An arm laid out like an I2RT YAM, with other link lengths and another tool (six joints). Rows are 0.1 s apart.
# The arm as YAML. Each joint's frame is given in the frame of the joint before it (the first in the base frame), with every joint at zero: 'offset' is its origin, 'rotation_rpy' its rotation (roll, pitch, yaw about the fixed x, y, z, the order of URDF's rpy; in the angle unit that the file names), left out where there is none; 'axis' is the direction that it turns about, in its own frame. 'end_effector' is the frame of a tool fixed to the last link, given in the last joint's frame.
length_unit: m
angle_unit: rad
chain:
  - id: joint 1
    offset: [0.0, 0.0, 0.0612]
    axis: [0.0, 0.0, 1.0]
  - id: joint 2
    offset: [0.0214, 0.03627, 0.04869]
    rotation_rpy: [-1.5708, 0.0, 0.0]
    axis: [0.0, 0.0, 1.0]
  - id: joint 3
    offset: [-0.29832, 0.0, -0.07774]
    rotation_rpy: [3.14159, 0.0, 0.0]
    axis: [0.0, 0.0, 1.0]
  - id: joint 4
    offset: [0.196, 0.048, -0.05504]
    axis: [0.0, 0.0, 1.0]
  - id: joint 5
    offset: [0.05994, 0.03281, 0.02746]
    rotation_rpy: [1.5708, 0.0, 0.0]
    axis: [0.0, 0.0, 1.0]
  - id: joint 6
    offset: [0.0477, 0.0, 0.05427]
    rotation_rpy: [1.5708, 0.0, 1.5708]
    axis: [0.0, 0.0, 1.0]
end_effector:
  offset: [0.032, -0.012, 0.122]
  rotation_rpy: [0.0, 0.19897, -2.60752]
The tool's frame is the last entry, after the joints.
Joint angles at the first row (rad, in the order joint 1, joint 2, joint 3, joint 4, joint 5, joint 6):
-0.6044, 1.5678, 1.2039, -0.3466, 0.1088, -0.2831
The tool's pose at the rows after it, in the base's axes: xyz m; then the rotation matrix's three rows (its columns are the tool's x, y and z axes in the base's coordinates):
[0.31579 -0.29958 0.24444], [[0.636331 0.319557 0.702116], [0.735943 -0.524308 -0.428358], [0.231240 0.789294 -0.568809]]
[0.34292 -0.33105 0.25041], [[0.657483 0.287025 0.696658], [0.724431 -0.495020 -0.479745], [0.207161 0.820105 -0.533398]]
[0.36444 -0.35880 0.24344], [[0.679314 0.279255 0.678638], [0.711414 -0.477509 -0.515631], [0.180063 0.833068 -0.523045]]
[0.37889 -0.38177 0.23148], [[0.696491 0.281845 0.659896], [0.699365 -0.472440 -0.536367], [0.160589 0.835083 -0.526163]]
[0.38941 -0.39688 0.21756], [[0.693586 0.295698 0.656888], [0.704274 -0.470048 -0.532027], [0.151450 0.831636 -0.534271]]
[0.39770 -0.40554 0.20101], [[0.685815 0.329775 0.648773], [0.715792 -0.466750 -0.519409], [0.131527 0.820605 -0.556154]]
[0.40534 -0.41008 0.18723], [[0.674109 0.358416 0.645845], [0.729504 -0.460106 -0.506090], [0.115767 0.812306 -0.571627]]
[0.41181 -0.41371 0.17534], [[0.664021 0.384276 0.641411], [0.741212 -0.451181 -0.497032], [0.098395 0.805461 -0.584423]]
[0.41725 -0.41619 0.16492], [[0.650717 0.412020 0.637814], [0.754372 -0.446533 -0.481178], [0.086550 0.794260 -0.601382]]
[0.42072 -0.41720 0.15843], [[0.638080 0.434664 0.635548], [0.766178 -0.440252 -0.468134], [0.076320 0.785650 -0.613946]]
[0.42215 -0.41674 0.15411], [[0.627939 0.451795 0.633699], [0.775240 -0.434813 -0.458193], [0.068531 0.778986 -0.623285]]
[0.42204 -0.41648 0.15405], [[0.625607 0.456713 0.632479], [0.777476 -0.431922 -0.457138], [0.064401 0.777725 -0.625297]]
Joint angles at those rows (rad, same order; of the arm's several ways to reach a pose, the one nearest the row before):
-0.6089, 1.6774, 1.3144, -0.2925, 0.1425, -0.2816
-0.6179, 1.8003, 1.4504, -0.2605, 0.1806, -0.2906
-0.6286, 1.9191, 1.5646, -0.2409, 0.2119, -0.3050
-0.6433, 2.0184, 1.6586, -0.2371, 0.2278, -0.3179
-0.6586, 2.0891, 1.7143, -0.2275, 0.2140, -0.3376
-0.6657, 2.1462, 1.7504, -0.2270, 0.2041, -0.3664
-0.6673, 2.1889, 1.7717, -0.2194, 0.1949, -0.3913
-0.6673, 2.2258, 1.7902, -0.2121, 0.1911, -0.4150
-0.6688, 2.2581, 1.8152, -0.2215, 0.1801, -0.4375
-0.6699, 2.2775, 1.8313, -0.2302, 0.1707, -0.4577
-0.6704, 2.2855, 1.8332, -0.2331, 0.1639, -0.4732
-0.6704, 2.2849, 1.8327, -0.2347, 0.1639, -0.4786

